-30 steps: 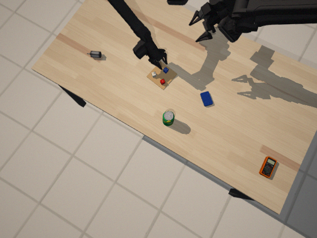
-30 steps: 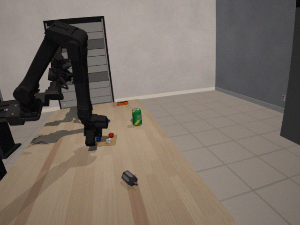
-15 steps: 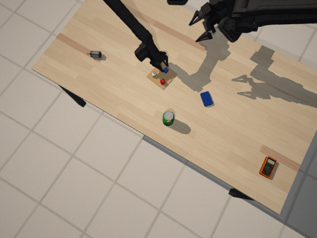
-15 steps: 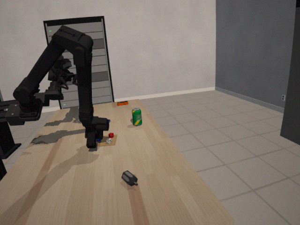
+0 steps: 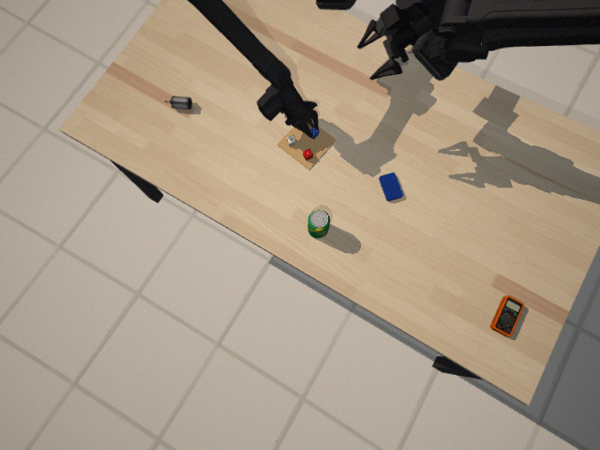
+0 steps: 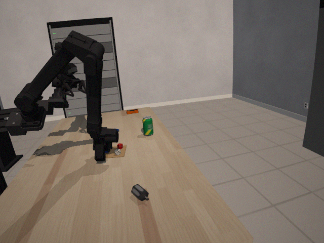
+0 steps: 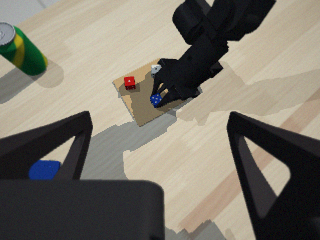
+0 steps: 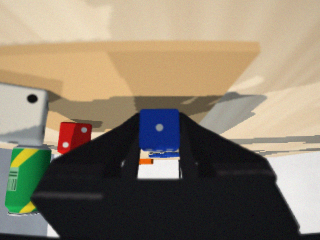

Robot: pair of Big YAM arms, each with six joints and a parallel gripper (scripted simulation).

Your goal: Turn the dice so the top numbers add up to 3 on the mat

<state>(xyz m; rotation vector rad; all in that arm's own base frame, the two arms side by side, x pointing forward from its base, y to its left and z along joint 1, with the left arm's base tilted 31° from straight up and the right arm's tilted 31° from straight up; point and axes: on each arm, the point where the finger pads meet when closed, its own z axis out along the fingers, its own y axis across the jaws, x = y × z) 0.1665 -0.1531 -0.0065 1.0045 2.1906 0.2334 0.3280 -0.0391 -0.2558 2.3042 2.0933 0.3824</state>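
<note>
My right gripper is now 4 cm short of the tan mat and 1 cm above it. From my right hand the other things lie so: blue die (right at my right hand); red die (8 cm ahead, 3 cm to the left); white die (7 cm ahead, 4 cm to the right).
</note>
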